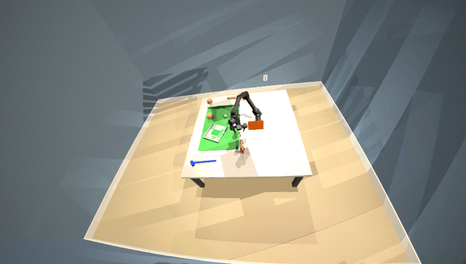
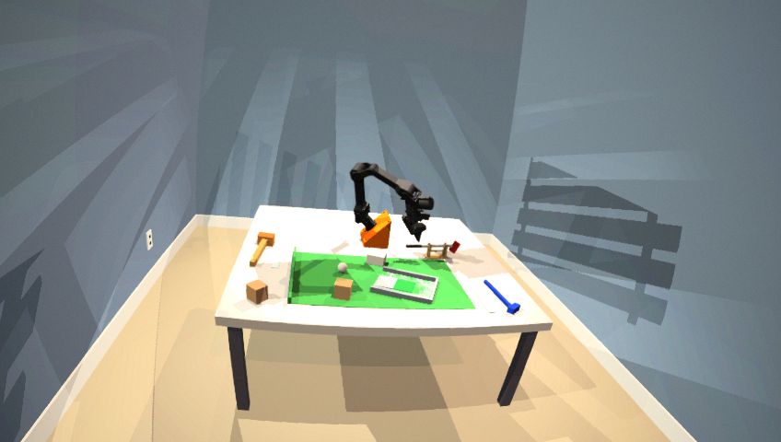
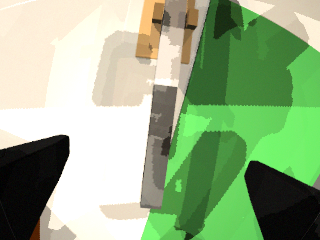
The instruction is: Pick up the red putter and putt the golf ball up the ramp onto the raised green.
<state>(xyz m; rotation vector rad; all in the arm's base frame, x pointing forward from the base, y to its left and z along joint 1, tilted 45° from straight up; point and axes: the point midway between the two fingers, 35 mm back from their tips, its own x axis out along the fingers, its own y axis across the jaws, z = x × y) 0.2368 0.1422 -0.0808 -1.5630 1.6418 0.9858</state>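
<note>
Right now my gripper tip is 6 cm short of the white block, 20 cm to the left of it and 7 cm above it. Also, from my gripper tip: green mat (24 cm ahead, 23 cm to the right, 10 cm below); then red putter (1 cm behind, 11 cm to the left, 4 cm below); then wooden stand (1 cm behind, 13 cm to the left, 7 cm below).
</note>
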